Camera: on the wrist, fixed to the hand. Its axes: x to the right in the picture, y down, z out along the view.
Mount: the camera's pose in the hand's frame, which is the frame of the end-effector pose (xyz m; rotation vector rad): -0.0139 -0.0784 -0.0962 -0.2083 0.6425 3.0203
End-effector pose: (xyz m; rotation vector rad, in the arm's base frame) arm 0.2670 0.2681 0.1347 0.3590 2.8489 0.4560
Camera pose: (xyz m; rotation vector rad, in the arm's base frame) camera 0.2387 0.1656 0.2002 -2.3707 0.2161 -0.5420
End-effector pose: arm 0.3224 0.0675 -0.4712 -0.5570 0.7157 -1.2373
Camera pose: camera 0.1977 0.0616 -0.4756 0.9221 1.0753 1.6083
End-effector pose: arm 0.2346 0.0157 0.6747 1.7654 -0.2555 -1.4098
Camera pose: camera 0.2885 0.1193 0.6304 0.0125 -1.2944 1.2299
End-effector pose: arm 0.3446 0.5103 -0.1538 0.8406 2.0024 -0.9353
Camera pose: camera 0.2554 0.5458 -0.0739 2.2691 -0.5500 1.3294
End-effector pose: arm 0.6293 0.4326 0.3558 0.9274 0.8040 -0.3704
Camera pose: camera 0.5295 0.4667 0.2889 1.0349 -0.6804 2.5819
